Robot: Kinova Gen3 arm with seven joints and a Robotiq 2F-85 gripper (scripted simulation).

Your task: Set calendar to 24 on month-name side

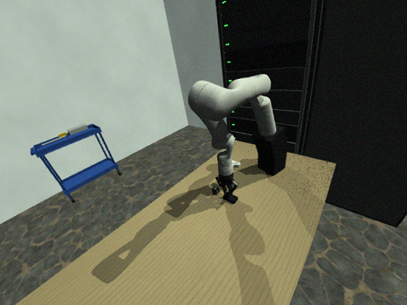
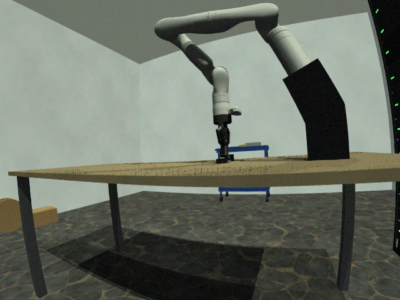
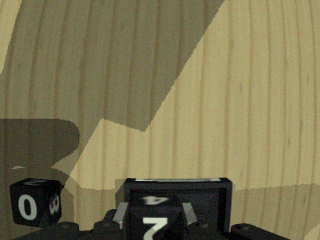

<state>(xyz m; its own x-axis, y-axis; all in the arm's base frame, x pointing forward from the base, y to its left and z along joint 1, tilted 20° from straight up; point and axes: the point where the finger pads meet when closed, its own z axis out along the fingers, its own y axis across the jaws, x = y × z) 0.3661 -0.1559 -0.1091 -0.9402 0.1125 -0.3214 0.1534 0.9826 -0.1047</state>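
My hand is 10 mm above the black date cube. From my hand the other things lie so: black tray (40 mm below, 20 mm to the left); black cube (90 mm to the right, 40 mm below, 10 mm behind).
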